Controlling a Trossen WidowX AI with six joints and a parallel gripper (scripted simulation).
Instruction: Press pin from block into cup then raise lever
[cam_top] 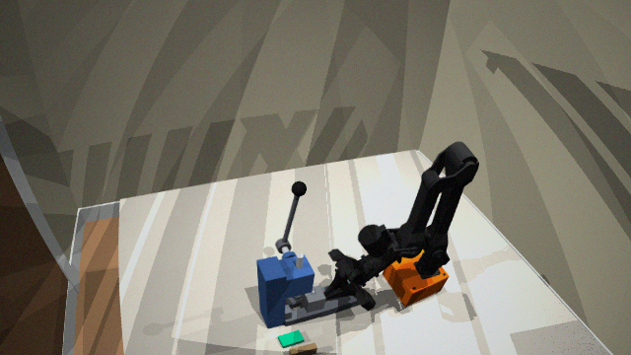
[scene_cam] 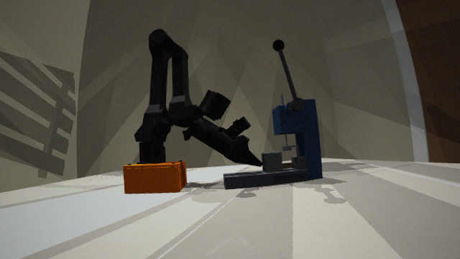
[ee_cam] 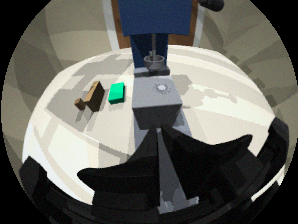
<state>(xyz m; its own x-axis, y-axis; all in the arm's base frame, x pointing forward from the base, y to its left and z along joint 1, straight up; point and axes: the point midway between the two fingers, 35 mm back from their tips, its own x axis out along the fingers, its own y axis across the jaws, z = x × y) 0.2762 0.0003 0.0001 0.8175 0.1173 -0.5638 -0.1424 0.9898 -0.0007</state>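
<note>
The punch lies 70 mm ahead of my gripper tip and 100 mm above it. The rest, counted from my gripper tip: round pin (30 mm ahead, 20 mm above); then green tile (100 mm ahead, 90 mm to the left, 40 mm below); then tan piece (90 mm ahead, 130 mm to the left, 30 mm below).
</note>
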